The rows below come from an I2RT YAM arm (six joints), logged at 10 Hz.
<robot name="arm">
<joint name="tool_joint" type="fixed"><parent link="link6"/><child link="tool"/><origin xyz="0 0 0" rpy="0 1.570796 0"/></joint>
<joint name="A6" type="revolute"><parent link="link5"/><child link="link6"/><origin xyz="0.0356 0 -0.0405"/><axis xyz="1 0 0"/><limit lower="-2.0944" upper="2.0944"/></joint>
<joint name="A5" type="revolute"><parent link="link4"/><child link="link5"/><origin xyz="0.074 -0.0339 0.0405"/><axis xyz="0 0 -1"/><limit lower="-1.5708" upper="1.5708"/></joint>
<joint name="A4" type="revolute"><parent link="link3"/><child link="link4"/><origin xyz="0.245 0.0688 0.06"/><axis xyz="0 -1 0"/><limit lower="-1.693" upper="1.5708"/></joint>
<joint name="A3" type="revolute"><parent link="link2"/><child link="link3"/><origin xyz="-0.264 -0.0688 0"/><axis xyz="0 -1 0"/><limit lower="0" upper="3.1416"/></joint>
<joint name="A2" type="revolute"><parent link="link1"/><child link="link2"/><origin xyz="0.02 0.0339 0.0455"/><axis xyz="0 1 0"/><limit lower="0" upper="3.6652"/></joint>
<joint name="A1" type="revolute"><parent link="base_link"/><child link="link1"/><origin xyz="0 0 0.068"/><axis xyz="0 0 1"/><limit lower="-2.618" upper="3.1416"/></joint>
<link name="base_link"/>
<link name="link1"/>
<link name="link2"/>
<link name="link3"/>
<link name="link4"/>
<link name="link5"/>
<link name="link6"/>
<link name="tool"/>
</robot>
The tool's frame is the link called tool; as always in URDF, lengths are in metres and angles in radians.
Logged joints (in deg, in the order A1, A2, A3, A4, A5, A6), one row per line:
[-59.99 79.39 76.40 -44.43 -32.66 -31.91]
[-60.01 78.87 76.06 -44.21 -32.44 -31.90]
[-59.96 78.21 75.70 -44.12 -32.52 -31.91]
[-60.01 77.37 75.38 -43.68 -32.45 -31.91]
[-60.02 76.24 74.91 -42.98 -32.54 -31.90]
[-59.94 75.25 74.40 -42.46 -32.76 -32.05]
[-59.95 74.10 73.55 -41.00 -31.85 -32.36]
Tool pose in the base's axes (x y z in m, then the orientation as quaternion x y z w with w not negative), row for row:
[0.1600 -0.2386 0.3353 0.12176 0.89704 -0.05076 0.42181]
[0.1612 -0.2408 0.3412 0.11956 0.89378 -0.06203 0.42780]
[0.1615 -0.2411 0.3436 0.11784 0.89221 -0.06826 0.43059]
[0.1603 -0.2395 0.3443 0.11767 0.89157 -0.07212 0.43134]
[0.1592 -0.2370 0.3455 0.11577 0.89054 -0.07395 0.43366]
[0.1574 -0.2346 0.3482 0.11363 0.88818 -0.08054 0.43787]
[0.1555 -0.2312 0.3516 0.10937 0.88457 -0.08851 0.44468]
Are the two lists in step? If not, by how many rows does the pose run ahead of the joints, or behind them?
The pose runs 2 rows behind the joints: the pose in row i belongs to the joints in row i - 2.
